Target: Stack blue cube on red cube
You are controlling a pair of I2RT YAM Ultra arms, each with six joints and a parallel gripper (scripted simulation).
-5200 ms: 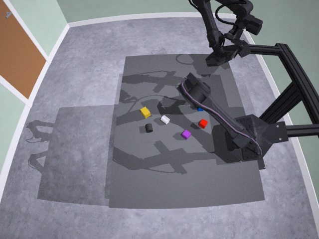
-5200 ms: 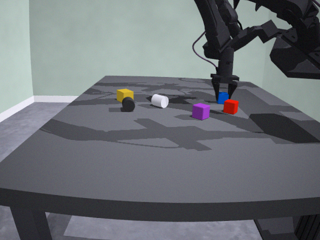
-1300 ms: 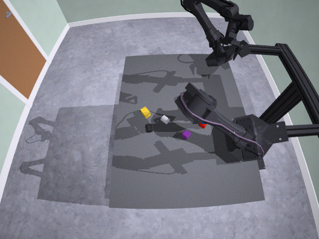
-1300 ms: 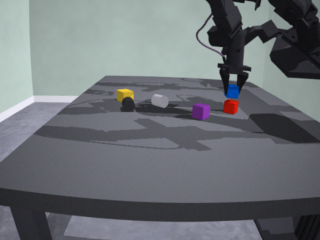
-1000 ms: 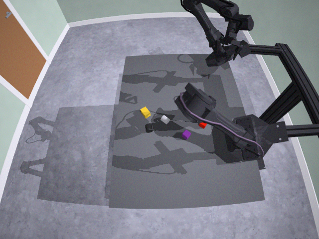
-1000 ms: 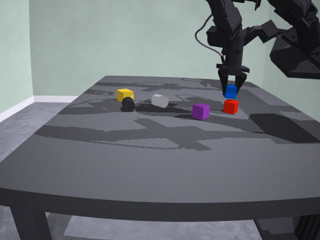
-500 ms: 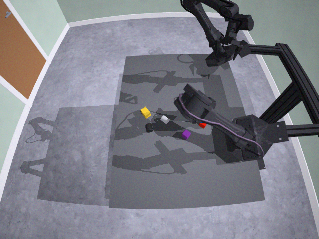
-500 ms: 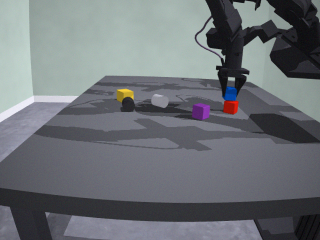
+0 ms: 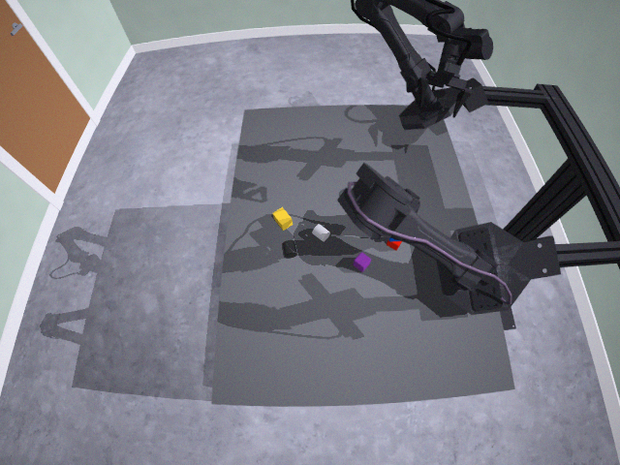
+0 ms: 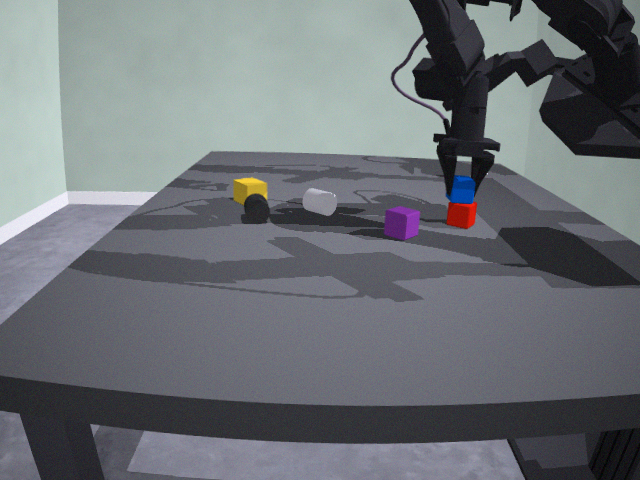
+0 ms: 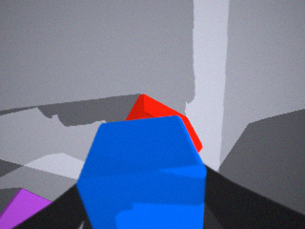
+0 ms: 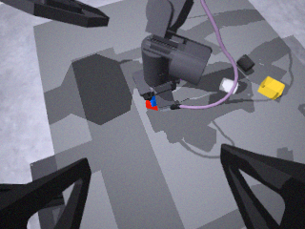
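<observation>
Now: the blue cube right at my left hand. From my left hand the other things lie so: purple cube 110 mm ahead, 70 mm to the left, 40 mm below; then white cylinder 240 mm ahead, 40 mm to the right, 40 mm below; then red cube 40 mm below, 10 mm behind.
</observation>
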